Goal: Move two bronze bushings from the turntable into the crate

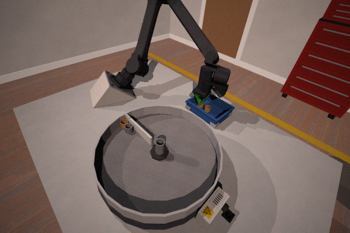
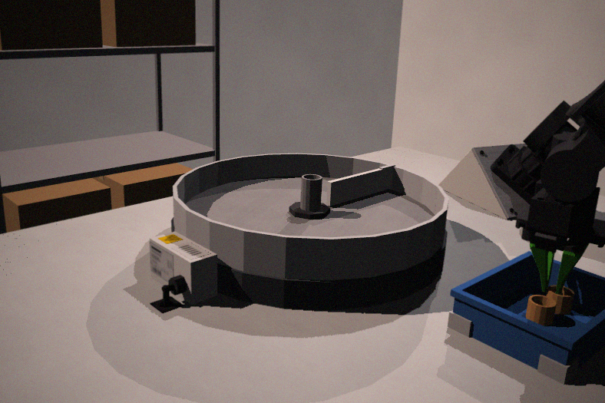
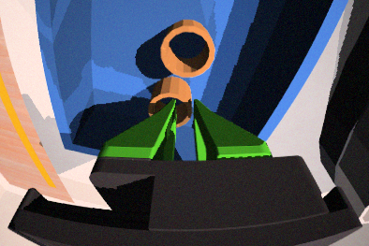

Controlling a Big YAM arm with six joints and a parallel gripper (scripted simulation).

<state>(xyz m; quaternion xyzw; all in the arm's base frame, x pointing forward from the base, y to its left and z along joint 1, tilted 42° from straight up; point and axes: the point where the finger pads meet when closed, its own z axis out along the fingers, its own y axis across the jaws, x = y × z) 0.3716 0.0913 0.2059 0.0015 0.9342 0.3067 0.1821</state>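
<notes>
Right now the blue crate is 50 mm ahead of my hand, 10 mm to the left of it and 10 mm below it. Round my hand: turntable: 60 mm ahead, 360 mm to the right, 20 mm above.
</notes>
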